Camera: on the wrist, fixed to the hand. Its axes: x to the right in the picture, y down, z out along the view.
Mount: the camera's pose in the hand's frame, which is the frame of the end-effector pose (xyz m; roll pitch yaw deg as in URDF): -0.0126 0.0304 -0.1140 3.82 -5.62 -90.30
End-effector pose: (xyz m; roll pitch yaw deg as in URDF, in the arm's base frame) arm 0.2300 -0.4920 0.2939 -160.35 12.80 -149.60
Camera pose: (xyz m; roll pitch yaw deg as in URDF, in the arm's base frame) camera 0.1881 -0.4389 0.3914 -163.10 -13.74 -62.47
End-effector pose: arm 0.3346 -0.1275 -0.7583 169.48 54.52 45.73
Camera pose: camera 0.4029 -0.0705 -0.6798 -120.58 9.04 149.16
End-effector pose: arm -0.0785 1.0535 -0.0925 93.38 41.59 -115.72
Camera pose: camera 0.0158 0.9912 -0.0564 -83.70 48.06 67.63
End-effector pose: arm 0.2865 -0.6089 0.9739 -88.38 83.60 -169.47
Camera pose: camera 0.3001 -0.4913 0.9827 -86.66 -6.68 -165.44
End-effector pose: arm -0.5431 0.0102 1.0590 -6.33 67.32 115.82
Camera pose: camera -0.5100 -0.0987 1.0256 -63.96 -4.86 36.76
